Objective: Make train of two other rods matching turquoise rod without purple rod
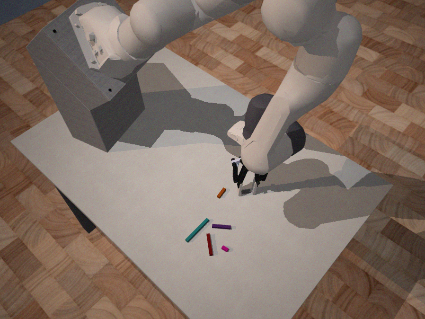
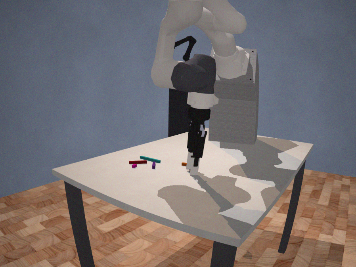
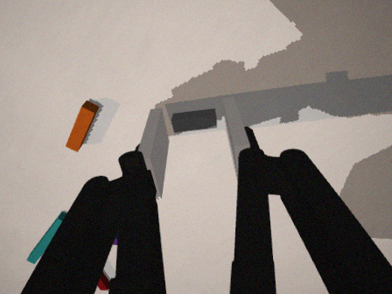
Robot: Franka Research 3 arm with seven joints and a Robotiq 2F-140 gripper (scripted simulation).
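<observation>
My hand is 3 cm above the grey rod. The rest, counted from my hand: turquoise rod: 22 cm to the right, 3 cm below; then purple rod: 4 cm ahead, 15 cm to the right, 3 cm below; then orange rod: 5 cm behind, 7 cm to the right, 3 cm below.
</observation>
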